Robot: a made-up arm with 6 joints. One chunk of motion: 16 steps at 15 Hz.
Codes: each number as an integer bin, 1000 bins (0 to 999) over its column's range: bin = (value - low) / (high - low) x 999, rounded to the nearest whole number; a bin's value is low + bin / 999 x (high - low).
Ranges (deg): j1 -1..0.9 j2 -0.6..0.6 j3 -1.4..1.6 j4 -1.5..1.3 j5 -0.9..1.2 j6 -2..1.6
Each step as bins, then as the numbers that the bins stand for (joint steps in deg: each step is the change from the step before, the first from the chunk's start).
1 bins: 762 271 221 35 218 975
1 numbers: 0.449 -0.274 -0.736 -1.402 -0.442 1.514
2 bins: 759 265 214 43 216 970
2 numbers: 0.444 -0.282 -0.757 -1.379 -0.446 1.495
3 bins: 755 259 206 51 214 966
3 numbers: 0.436 -0.289 -0.781 -1.357 -0.450 1.481
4 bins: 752 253 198 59 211 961
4 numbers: 0.430 -0.296 -0.805 -1.335 -0.456 1.463
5 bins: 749 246 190 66 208 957
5 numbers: 0.425 -0.305 -0.829 -1.315 -0.463 1.449
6 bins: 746 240 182 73 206 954
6 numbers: 0.419 -0.312 -0.853 -1.295 -0.467 1.438
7 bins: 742 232 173 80 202 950
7 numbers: 0.411 -0.321 -0.880 -1.276 -0.475 1.423
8 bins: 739 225 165 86 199 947
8 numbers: 0.406 -0.330 -0.905 -1.259 -0.482 1.413
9 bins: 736 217 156 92 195 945
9 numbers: 0.400 -0.339 -0.932 -1.242 -0.490 1.405
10 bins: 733 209 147 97 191 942
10 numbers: 0.394 -0.349 -0.959 -1.228 -0.498 1.395
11 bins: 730 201 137 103 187 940
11 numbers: 0.388 -0.359 -0.989 -1.211 -0.507 1.387
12 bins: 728 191 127 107 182 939
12 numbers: 0.385 -0.371 -1.019 -1.200 -0.517 1.384
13 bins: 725 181 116 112 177 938
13 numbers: 0.379 -0.383 -1.052 -1.186 -0.528 1.380
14 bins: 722 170 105 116 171 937
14 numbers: 0.373 -0.396 -1.085 -1.175 -0.541 1.377
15 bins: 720 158 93 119 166 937
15 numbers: 0.369 -0.410 -1.121 -1.166 -0.551 1.377
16 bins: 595 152 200 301 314 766
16 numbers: 0.132 -0.417 -0.799 -0.656 -0.240 0.760
